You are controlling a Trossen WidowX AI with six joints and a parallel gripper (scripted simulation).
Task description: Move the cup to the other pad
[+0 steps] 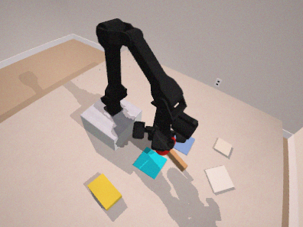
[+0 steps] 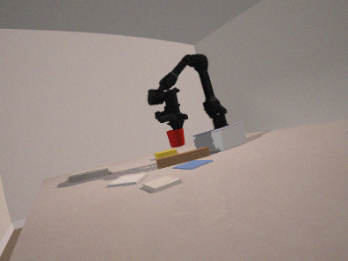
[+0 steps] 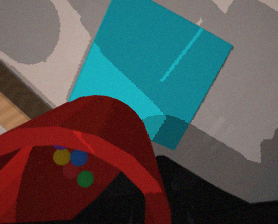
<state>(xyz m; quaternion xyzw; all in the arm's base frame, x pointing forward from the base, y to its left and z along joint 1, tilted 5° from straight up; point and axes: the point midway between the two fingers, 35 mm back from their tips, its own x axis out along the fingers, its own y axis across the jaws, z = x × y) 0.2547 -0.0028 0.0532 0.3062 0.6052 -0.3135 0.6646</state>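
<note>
The cyan pad lies 10 mm ahead of my gripper tip, 30 mm to the right of it and 110 mm below it. Also, from my gripper tip: brown wooden bar: 30 mm ahead, 60 mm to the left, 90 mm below; then red cup: 20 mm ahead, 20 mm to the left.
</note>
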